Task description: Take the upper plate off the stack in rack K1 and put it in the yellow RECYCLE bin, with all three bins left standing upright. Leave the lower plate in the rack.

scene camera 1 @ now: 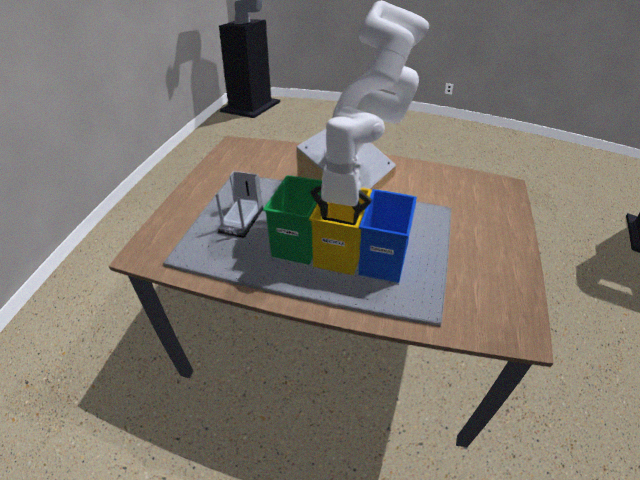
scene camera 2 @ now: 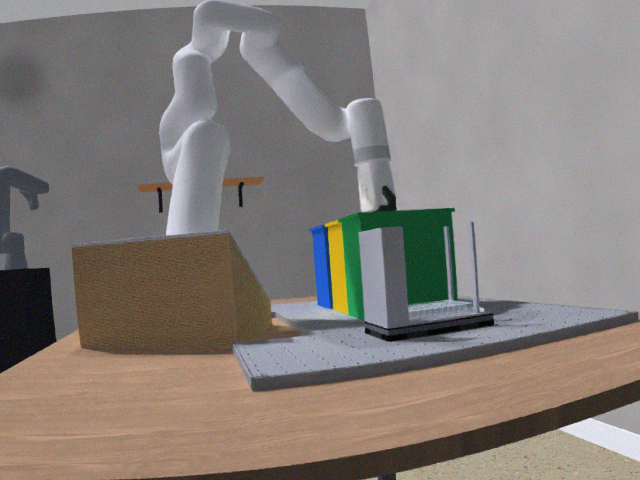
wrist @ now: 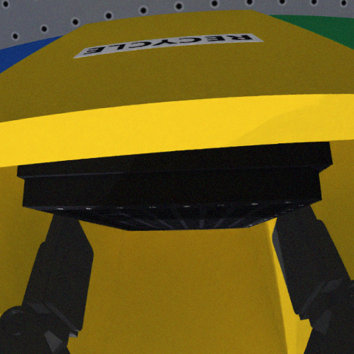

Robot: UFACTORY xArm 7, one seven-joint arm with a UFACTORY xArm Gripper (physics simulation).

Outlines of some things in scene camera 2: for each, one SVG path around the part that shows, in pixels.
My gripper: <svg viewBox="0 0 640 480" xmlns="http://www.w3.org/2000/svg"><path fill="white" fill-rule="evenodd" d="M390 158L371 159L355 163L355 166L358 167L358 184L362 212L397 210L394 183L389 165L391 162Z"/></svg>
A green bin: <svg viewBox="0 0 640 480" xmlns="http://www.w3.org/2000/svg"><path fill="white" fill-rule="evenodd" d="M455 208L362 212L338 219L338 223L342 222L349 316L365 321L358 232L383 227L403 227L408 305L449 300L444 227L449 226L454 301L458 301L451 213L455 211Z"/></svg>
